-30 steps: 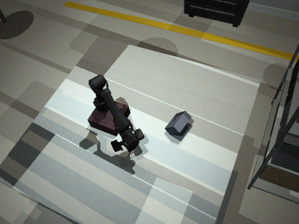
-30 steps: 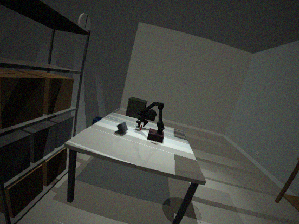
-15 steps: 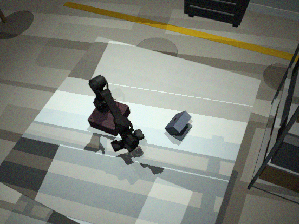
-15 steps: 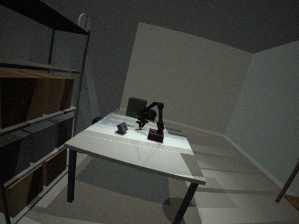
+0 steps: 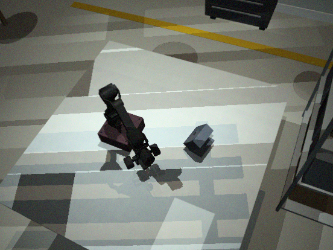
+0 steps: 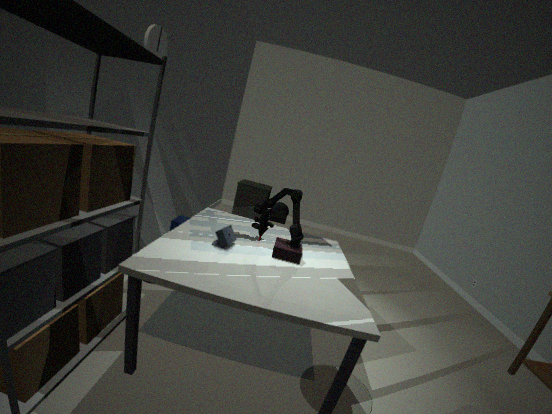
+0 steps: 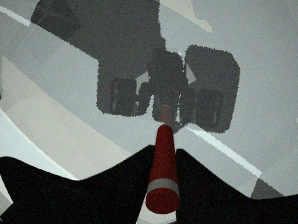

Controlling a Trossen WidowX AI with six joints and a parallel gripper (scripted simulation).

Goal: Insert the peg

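Now: the grey sloped panel block 27 cm to the left of my gripper tip, 17 cm ahead of it and 2 cm above it. From my gripper tip the other things lie so: red peg 2 cm above.
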